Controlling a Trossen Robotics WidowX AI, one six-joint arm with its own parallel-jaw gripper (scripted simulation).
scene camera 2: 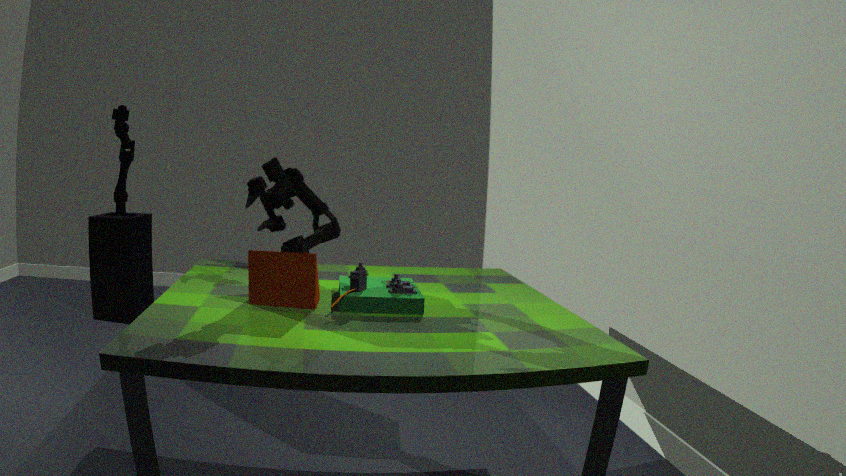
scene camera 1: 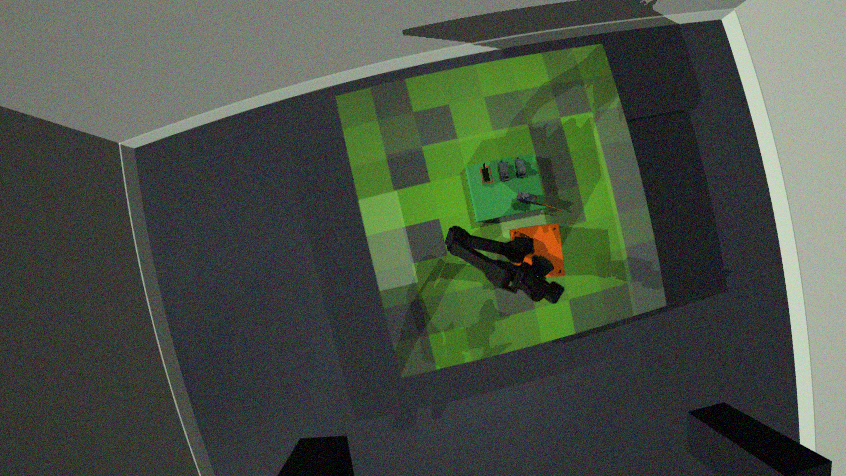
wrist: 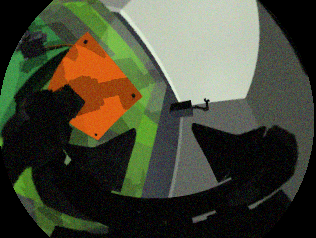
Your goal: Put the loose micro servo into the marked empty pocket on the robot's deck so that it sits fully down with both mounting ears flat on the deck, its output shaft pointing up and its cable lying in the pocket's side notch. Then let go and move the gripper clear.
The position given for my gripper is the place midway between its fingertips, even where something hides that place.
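Green deck (scene camera 1: 497, 199) (scene camera 2: 376, 298). My gripper (scene camera 1: 552, 286) (scene camera 2: 252, 219) (wrist: 164, 128), open, holding nothing.
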